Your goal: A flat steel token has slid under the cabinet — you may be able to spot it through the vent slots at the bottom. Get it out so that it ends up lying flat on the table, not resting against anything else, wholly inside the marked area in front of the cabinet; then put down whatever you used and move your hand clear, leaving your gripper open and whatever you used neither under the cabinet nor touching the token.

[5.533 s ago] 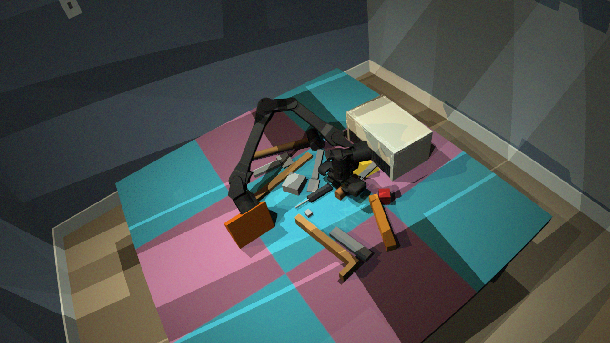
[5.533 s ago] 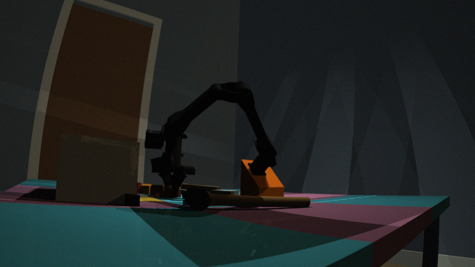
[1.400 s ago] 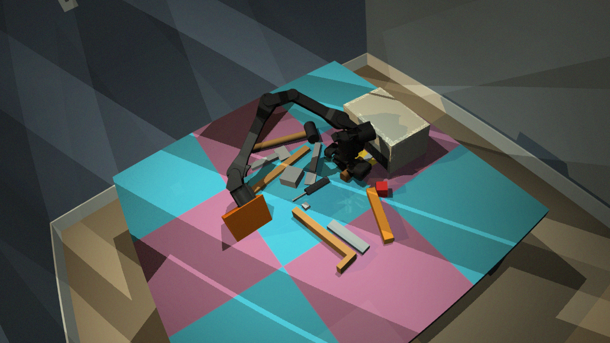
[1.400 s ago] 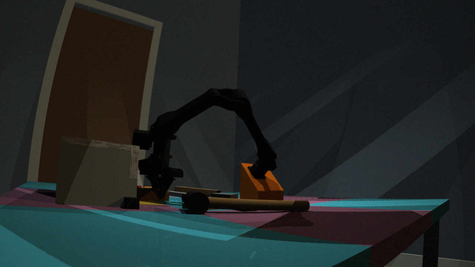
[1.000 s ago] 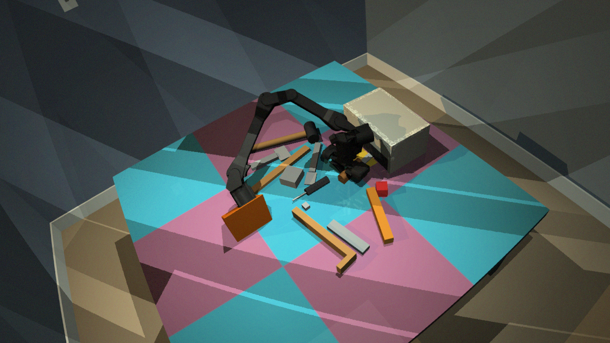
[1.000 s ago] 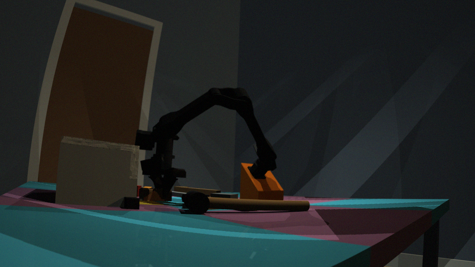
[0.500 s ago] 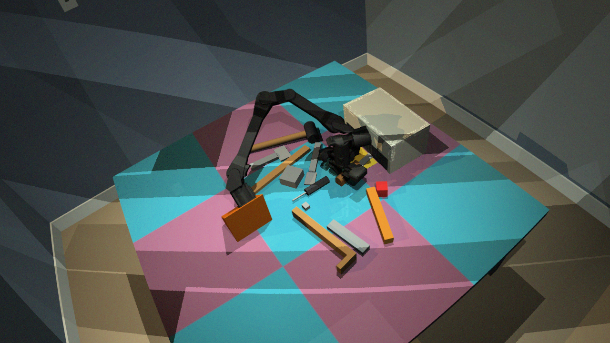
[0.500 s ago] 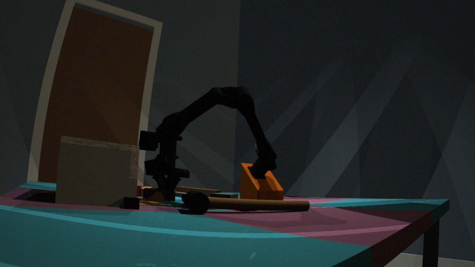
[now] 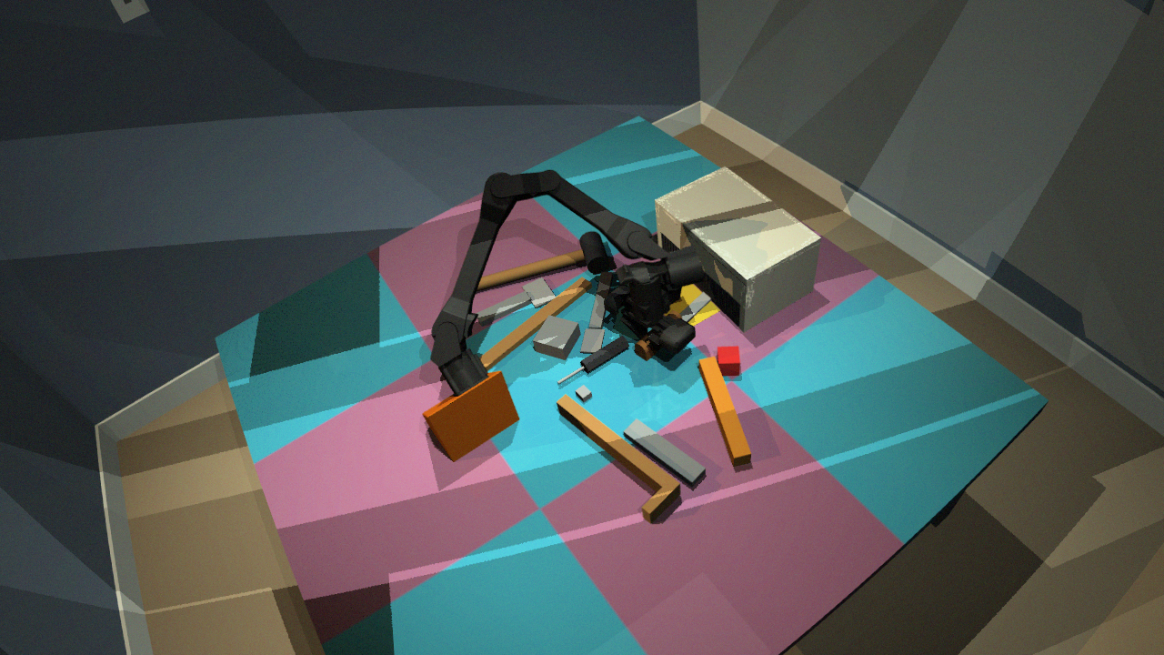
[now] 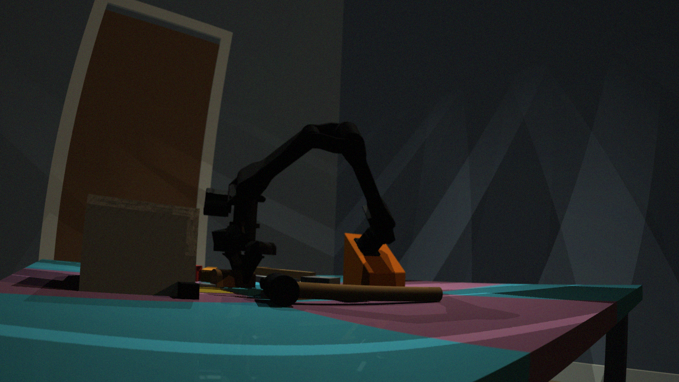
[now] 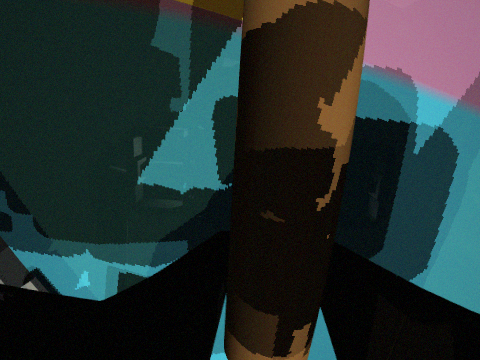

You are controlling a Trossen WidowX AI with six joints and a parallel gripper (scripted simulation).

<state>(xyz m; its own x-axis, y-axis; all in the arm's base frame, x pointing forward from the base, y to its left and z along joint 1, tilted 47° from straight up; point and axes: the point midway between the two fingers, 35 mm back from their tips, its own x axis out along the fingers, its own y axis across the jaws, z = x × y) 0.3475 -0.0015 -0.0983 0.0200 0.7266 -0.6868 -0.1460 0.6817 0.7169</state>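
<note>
The small grey cube is 17 cm behind my gripper tip. Round my gripper tip: screwdriver (12 cm behind, 4 cm to the left); red cube (8 cm ahead, 14 cm to the right, 1 cm above); grey block (13 cm behind, 14 cm to the left, 1 cm above).
</note>
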